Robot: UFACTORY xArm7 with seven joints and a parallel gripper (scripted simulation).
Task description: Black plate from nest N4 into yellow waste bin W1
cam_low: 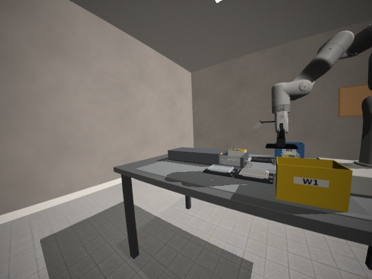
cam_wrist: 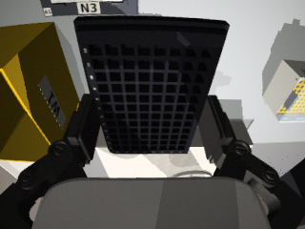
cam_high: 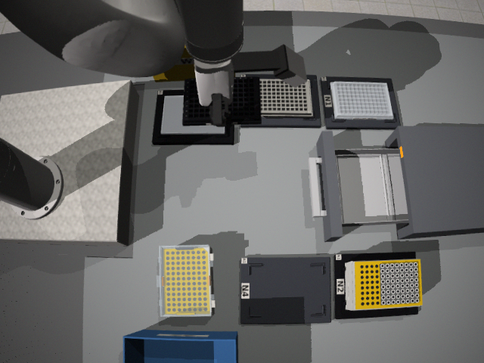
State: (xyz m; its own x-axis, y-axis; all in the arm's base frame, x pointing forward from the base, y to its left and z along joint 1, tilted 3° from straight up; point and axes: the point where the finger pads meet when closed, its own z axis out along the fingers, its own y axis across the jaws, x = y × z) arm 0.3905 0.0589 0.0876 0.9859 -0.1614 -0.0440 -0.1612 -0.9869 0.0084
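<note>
Now: the yellow waste bin W1 40 mm behind my hand, 210 mm to the left of it and 120 mm below it. Also, from my hand: white plate 120 mm ahead, 60 mm to the left, 140 mm below; black plate 10 mm below; clear plate 290 mm ahead, 20 mm to the left, 140 mm below.
</note>
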